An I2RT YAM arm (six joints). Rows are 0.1 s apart.
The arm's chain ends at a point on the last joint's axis. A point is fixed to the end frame.
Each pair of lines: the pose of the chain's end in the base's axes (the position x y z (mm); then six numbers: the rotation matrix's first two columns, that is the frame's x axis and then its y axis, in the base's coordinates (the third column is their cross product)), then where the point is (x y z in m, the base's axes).
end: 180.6 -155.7 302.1 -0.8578 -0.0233 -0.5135 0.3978 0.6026 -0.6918
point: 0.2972 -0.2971 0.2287
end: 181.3 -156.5 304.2 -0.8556 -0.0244 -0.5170 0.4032 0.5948 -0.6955
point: 0.2976 -0.2990 0.2325
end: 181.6 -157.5 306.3 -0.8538 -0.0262 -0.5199 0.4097 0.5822 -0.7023
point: 0.2973 -0.3017 0.2371
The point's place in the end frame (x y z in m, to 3 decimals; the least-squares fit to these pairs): -0.059 0.012 0.188
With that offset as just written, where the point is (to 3 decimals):
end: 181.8 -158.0 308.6 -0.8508 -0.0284 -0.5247 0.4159 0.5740 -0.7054
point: 0.297 -0.303 0.242
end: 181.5 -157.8 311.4 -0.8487 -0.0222 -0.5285 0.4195 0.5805 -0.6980
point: 0.297 -0.303 0.243
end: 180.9 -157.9 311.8 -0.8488 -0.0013 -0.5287 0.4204 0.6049 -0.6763
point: 0.296 -0.300 0.238
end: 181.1 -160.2 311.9 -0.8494 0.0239 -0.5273 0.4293 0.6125 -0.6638
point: 0.294 -0.303 0.235
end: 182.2 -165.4 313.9 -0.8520 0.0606 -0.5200 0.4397 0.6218 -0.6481
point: 0.291 -0.308 0.232
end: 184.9 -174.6 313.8 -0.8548 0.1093 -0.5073 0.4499 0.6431 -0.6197
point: 0.289 -0.316 0.224
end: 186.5 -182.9 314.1 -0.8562 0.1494 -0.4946 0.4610 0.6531 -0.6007
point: 0.286 -0.323 0.218
